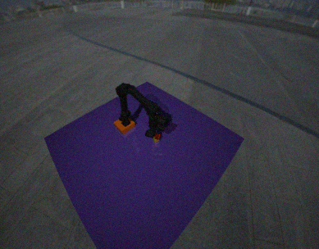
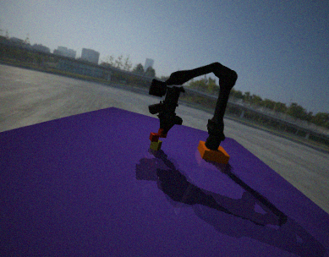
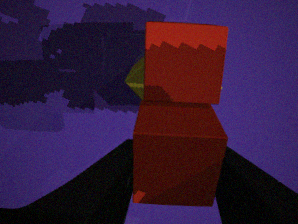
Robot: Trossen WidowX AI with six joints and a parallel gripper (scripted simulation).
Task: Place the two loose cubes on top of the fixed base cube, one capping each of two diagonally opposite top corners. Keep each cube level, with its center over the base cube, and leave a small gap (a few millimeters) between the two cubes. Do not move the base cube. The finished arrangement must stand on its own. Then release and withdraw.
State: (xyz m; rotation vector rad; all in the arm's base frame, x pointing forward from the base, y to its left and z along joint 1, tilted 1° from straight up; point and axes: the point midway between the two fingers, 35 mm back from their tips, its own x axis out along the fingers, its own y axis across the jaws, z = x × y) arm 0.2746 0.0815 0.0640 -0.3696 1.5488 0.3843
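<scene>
The yellow base cube lies 60 mm below my gripper tip, 20 mm ahead of it and 10 mm to the left of it.
</scene>
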